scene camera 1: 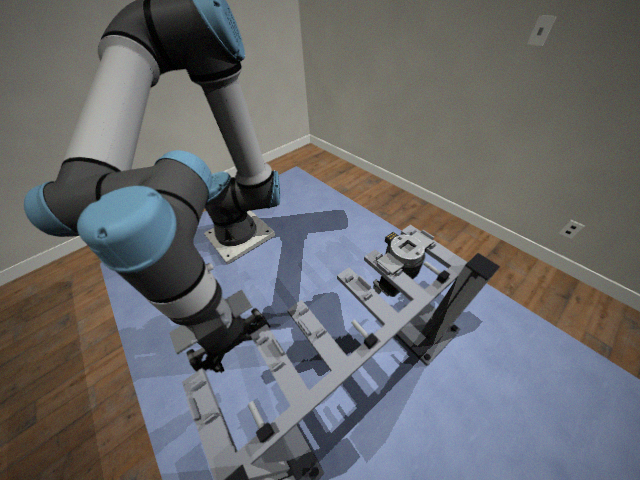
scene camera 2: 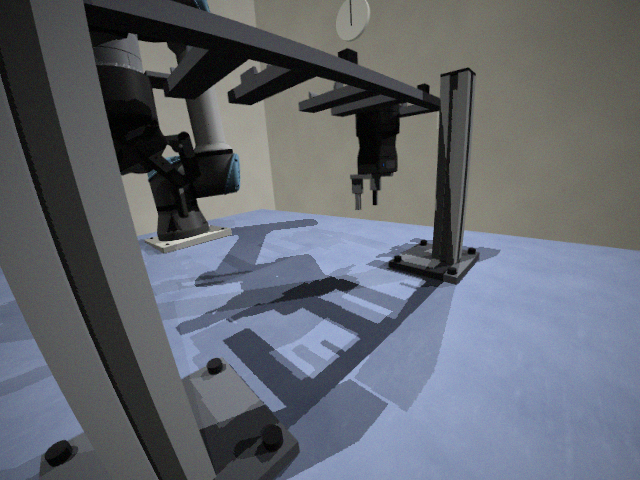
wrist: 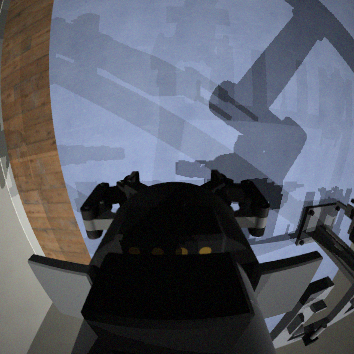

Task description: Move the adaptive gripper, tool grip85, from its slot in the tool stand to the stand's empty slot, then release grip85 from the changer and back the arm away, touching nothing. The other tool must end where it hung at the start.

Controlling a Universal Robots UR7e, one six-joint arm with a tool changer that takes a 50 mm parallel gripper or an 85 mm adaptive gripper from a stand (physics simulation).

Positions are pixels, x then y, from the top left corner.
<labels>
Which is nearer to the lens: the parallel gripper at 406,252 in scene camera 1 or the adaptive gripper grip85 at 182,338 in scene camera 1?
The adaptive gripper grip85.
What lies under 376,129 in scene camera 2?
A parallel gripper.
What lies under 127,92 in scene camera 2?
An adaptive gripper grip85.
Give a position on an adaptive gripper grip85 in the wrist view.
174,217
</labels>
